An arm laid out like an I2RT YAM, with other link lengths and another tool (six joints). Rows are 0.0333 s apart.
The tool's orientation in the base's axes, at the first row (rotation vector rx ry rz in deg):
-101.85 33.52 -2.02
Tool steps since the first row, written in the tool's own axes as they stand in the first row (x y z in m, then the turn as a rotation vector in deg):
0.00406 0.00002 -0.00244 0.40 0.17 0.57
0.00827 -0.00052 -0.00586 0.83 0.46 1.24
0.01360 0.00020 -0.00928 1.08 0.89 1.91
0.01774 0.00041 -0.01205 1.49 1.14 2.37
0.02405 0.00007 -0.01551 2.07 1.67 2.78
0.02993 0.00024 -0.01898 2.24 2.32 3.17
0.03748 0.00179 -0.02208 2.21 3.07 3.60
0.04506 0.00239 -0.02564 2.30 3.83 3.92
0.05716 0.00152 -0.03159 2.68 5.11 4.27
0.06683 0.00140 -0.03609 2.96 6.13 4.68
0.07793 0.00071 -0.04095 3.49 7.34 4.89
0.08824 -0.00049 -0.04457 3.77 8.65 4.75
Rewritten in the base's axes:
0.00275 -0.00383 -0.00041 0.47 0.32 -0.43
0.00552 -0.00851 -0.00007 0.95 0.70 -1.02
0.00881 -0.01386 -0.00118 1.23 1.13 -1.68
0.01146 -0.01805 -0.00169 1.64 1.34 -2.15
0.01598 -0.02365 -0.00210 2.09 1.38 -2.92
0.01993 -0.02917 -0.00284 2.12 1.55 -3.68
0.02496 -0.03526 -0.00542 1.96 1.83 -4.48
0.03021 -0.04162 -0.00700 1.86 1.95 -5.30
0.03917 -0.05170 -0.00778 1.84 1.89 -6.68
0.04621 -0.05962 -0.00900 1.84 1.98 -7.81
0.05459 -0.06834 -0.00999 1.93 1.75 -9.12
0.06286 -0.07555 -0.01065 1.65 1.28 -10.36

